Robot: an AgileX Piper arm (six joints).
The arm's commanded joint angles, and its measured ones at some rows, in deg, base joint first. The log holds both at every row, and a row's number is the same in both.
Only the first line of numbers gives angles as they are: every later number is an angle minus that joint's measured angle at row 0.
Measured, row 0:
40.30, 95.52, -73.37, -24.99, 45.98, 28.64
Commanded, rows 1 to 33:
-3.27, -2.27, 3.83, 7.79, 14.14, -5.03
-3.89, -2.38, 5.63, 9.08, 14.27, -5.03
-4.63, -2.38, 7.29, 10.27, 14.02, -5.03
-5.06, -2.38, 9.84, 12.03, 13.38, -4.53
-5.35, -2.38, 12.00, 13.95, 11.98, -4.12
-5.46, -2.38, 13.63, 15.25, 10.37, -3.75
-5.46, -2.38, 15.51, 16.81, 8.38, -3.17
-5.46, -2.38, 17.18, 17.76, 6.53, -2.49
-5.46, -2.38, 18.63, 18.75, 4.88, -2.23
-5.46, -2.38, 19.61, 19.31, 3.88, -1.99
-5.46, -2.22, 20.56, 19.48, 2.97, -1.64
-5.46, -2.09, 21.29, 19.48, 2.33, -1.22
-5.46, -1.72, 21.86, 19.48, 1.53, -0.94
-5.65, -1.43, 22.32, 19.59, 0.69, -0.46
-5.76, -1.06, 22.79, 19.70, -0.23, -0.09
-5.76, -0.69, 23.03, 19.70, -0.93, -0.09
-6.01, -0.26, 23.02, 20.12, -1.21, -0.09
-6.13, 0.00, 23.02, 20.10, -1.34, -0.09
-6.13, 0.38, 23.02, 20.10, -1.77, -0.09
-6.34, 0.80, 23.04, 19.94, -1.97, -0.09
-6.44, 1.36, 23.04, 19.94, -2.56, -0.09
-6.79, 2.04, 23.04, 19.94, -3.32, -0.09
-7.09, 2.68, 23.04, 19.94, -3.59, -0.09
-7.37, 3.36, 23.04, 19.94, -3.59, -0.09
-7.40, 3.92, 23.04, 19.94, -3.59, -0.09
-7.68, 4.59, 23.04, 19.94, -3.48, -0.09
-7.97, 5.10, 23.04, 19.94, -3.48, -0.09
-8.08, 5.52, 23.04, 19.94, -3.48, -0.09
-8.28, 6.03, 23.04, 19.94, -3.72, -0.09
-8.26, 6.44, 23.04, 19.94, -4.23, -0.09
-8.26, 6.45, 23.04, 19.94, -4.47, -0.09
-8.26, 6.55, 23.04, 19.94, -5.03, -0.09
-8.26, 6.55, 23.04, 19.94, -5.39, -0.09
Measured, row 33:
-7.89, 6.14, 22.84, 20.06, -3.53, -0.40
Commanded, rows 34 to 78:
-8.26, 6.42, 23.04, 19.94, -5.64, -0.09
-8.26, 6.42, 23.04, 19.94, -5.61, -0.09
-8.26, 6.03, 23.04, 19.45, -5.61, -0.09
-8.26, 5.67, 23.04, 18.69, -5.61, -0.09
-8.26, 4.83, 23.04, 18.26, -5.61, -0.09
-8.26, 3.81, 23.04, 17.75, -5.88, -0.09
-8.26, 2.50, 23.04, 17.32, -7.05, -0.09
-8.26, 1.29, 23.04, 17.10, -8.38, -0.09
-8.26, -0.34, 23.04, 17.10, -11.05, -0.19
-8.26, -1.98, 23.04, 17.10, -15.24, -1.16
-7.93, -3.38, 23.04, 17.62, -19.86, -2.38
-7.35, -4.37, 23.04, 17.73, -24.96, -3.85
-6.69, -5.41, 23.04, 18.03, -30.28, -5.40
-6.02, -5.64, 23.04, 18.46, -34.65, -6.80
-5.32, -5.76, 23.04, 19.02, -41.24, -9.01
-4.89, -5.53, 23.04, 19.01, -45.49, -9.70
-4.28, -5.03, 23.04, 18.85, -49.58, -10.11
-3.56, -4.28, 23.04, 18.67, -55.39, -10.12
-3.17, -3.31, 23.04, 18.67, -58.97, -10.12
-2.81, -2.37, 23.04, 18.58, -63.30, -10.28
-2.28, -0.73, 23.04, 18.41, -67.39, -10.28
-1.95, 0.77, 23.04, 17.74, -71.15, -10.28
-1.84, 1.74, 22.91, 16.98, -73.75, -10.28
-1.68, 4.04, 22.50, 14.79, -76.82, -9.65
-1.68, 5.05, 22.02, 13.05, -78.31, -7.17
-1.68, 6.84, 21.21, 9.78, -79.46, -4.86
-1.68, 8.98, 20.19, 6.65, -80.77, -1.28
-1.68, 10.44, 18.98, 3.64, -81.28, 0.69
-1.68, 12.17, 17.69, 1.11, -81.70, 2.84
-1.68, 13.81, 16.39, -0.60, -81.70, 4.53
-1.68, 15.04, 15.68, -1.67, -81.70, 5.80
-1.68, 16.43, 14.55, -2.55, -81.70, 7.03
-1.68, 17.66, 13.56, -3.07, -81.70, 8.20
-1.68, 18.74, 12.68, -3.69, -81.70, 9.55
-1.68, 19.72, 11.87, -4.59, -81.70, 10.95
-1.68, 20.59, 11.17, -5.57, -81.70, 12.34
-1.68, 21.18, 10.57, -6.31, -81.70, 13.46
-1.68, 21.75, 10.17, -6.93, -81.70, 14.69
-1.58, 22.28, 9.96, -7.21, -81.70, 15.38
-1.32, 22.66, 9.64, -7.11, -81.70, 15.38
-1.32, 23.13, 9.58, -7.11, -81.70, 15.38
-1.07, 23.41, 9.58, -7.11, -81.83, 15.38
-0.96, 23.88, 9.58, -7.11, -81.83, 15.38
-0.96, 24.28, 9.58, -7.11, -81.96, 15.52
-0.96, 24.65, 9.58, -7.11, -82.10, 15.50
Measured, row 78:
-1.39, 23.42, 10.11, -6.34, -80.45, 14.83
